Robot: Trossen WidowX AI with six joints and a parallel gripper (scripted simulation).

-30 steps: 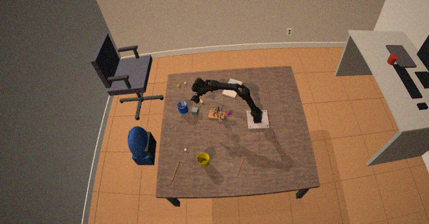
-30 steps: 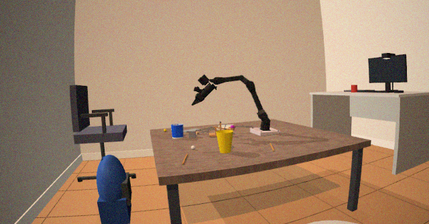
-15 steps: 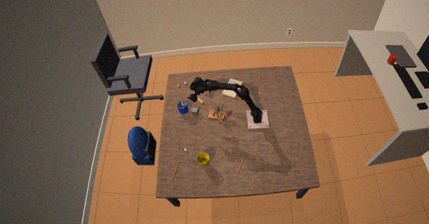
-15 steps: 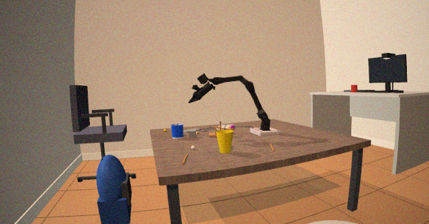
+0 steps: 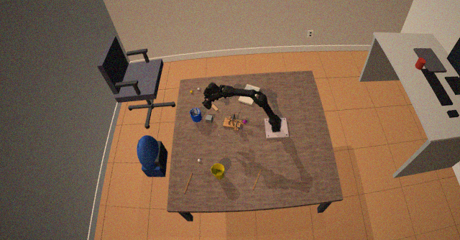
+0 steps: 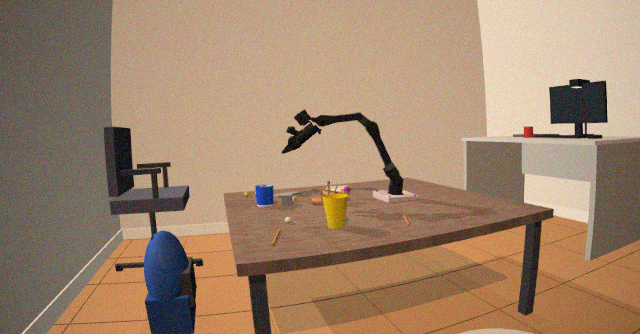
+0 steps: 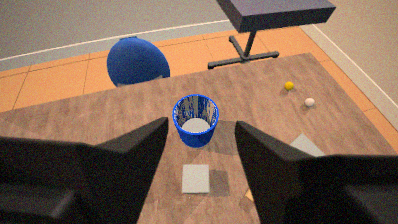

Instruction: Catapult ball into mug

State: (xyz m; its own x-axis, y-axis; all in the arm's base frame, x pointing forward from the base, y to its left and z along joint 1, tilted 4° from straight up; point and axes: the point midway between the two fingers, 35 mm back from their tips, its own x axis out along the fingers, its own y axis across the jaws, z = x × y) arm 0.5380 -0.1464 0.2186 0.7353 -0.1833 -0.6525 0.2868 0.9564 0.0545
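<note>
Right now the purple ball is 300 mm behind my gripper tip, 200 mm below it and 80 mm to the left of it. Round my gripper tip: grey block: 240 mm below, 10 mm to the left, 10 mm behind; then wood block: 250 mm below, 120 mm to the right, 50 mm behind; then blue mug: 230 mm below, 100 mm ahead, 20 mm to the right.
</note>
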